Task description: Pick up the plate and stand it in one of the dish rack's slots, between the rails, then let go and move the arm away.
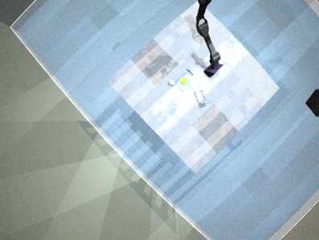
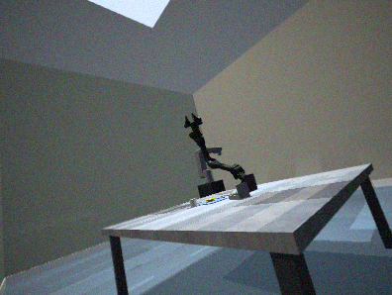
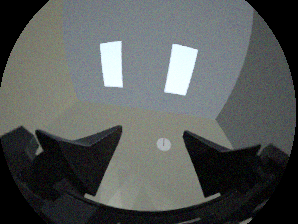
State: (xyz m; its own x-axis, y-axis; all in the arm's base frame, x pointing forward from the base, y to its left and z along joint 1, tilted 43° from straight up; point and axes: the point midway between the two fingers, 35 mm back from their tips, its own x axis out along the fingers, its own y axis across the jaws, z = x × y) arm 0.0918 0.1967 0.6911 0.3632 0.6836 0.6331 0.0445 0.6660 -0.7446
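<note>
Right now my gripper tip is 740 mm above the plate, 200 mm to the right of it and 200 mm short of it. The rest, counted from my gripper tip: dish rack (730 mm below, 430 mm to the left, 200 mm ahead); then white object (730 mm below, 300 mm ahead, 140 mm to the left).
</note>
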